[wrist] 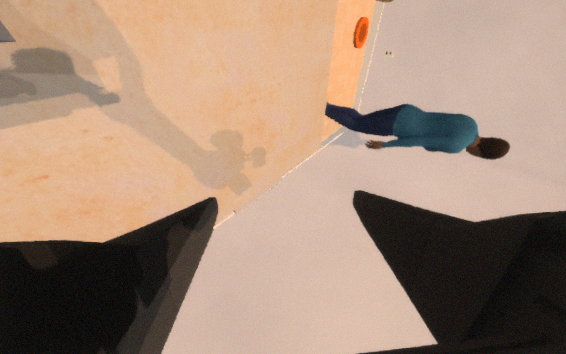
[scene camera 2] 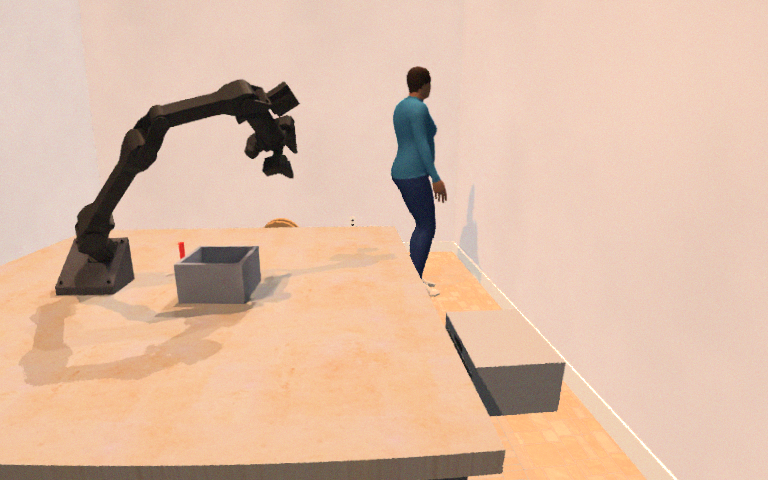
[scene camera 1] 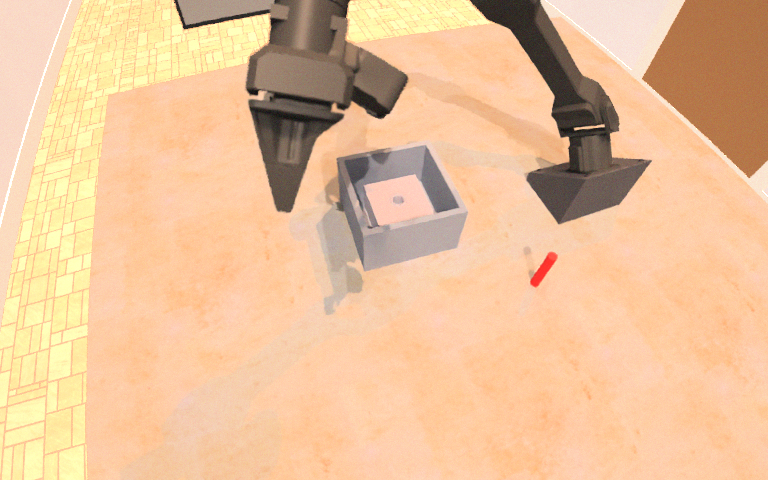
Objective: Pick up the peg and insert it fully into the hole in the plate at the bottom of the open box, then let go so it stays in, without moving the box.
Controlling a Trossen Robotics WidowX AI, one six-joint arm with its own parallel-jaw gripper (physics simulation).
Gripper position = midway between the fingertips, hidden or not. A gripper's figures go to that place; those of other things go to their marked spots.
Labels:
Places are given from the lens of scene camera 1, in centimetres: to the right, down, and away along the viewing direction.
my gripper (scene camera 1: 284, 204): -8, -3, 32
grey box (scene camera 1: 390, 244): 1, 1, 60
grey plate (scene camera 1: 396, 200): 2, -6, 66
The marked spots on the grey box and the grey plate are 10 cm apart.

